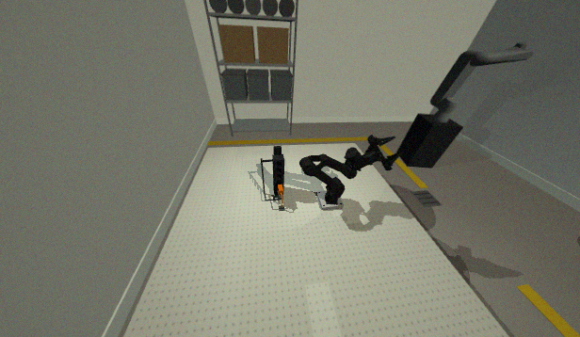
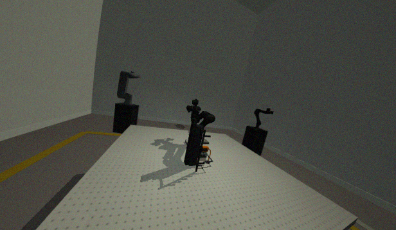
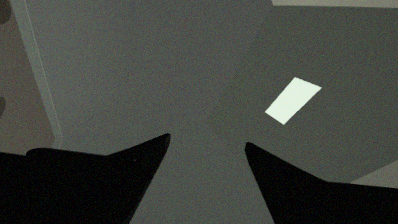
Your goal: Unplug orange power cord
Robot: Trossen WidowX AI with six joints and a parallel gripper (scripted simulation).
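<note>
Right now my gripper tip is 54 cm short of the orange plug, 29 cm above it and 4 cm to the right of it.
</note>
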